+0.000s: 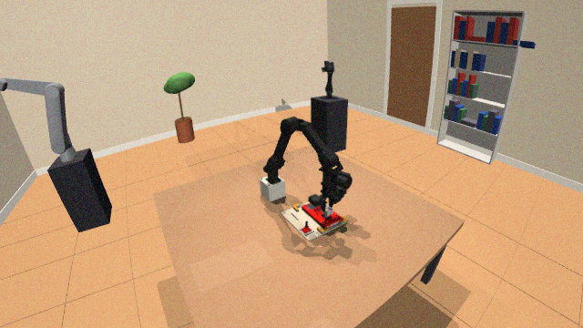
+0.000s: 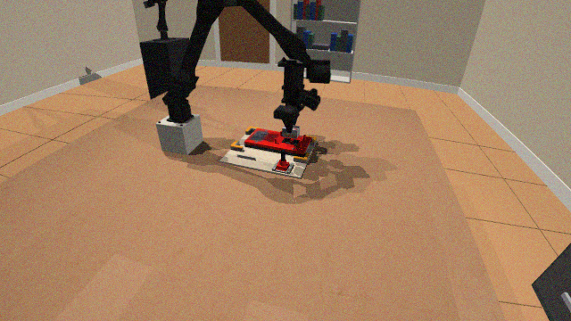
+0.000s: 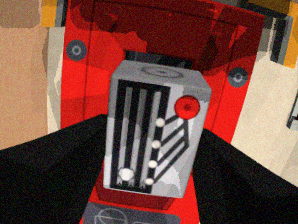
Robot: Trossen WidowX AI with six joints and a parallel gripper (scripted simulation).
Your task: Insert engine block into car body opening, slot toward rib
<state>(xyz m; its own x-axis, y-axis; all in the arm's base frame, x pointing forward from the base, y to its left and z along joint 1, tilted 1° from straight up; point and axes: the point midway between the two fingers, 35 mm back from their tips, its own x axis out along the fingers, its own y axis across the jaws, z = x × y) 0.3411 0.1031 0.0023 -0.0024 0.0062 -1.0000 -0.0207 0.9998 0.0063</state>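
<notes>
Now: the grey engine block 10 mm below my gripper tip.
</notes>
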